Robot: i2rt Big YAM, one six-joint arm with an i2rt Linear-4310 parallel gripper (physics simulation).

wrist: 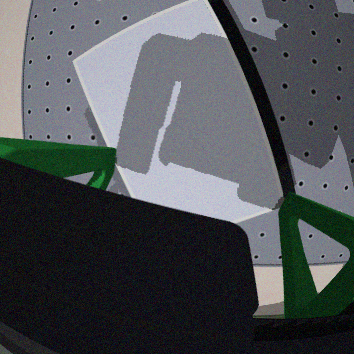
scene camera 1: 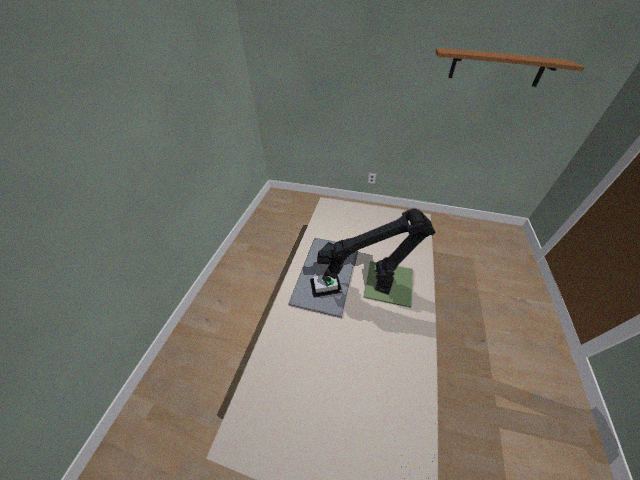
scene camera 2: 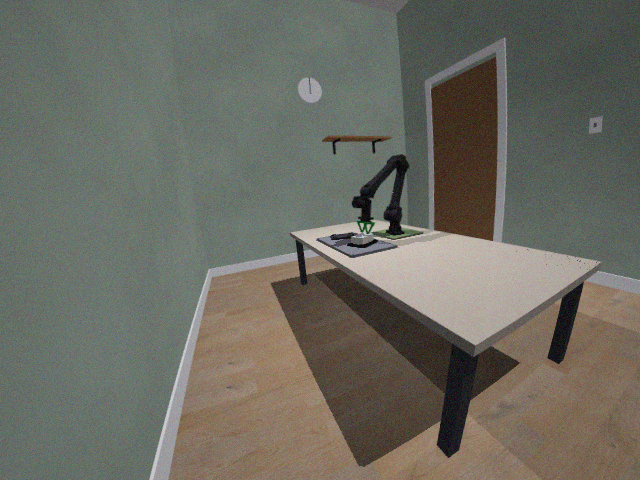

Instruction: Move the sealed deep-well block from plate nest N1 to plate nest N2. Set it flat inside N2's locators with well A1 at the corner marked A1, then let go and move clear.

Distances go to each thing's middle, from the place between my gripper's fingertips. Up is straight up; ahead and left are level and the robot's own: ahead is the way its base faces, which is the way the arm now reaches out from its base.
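The grey perforated plate (scene camera 1: pixel 303 295) is 6 cm ahead of my hand, 7 cm to the right of it and 7 cm below it. As for the deep-well block (wrist: pixel 168 92), my hand is 3 cm above it, 2 cm short of it and 2 cm to the right of it. Going by their middles, the deep-well block is the nearest to my hand of the things named here.
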